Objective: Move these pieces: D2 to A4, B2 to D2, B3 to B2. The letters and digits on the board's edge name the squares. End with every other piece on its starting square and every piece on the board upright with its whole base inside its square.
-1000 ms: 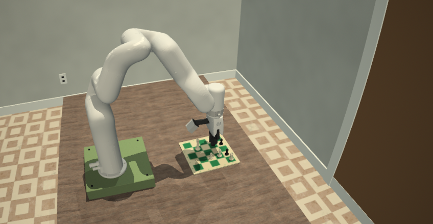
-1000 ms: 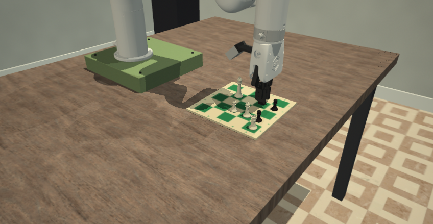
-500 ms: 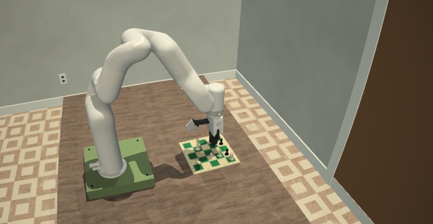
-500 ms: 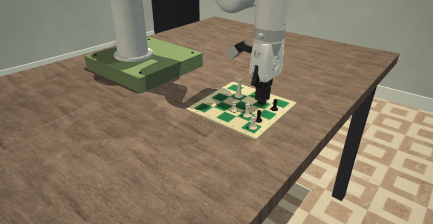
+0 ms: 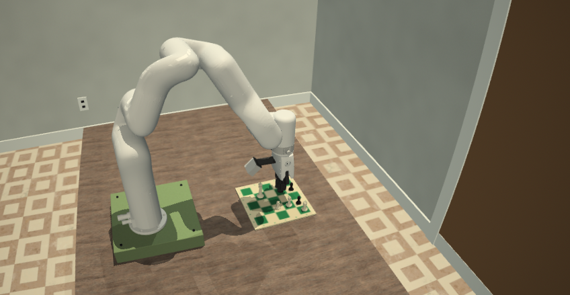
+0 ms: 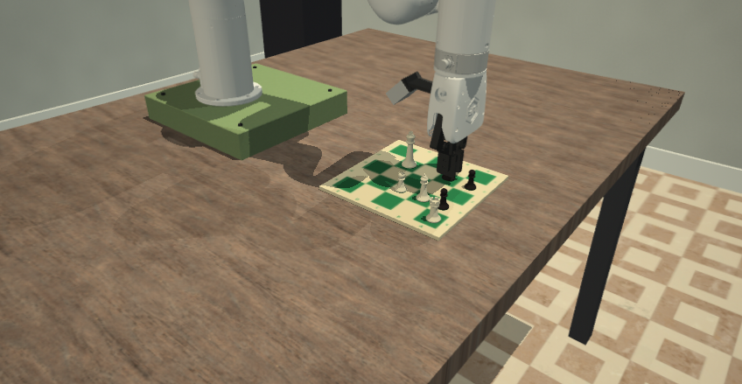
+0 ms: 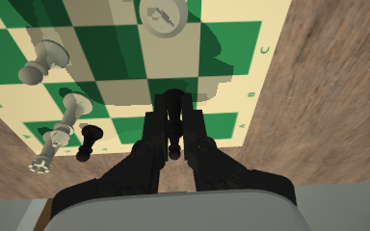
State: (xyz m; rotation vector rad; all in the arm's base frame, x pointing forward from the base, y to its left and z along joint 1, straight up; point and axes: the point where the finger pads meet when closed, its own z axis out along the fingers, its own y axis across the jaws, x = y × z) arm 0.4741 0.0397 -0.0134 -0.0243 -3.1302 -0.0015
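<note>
Now: the black bishop 10 mm below my hand. Also, from my hand: chessboard 40 mm behind, 40 mm to the right, 40 mm below; then white pawn 40 mm behind, 80 mm to the right, 20 mm below; then white king 80 mm behind.
</note>
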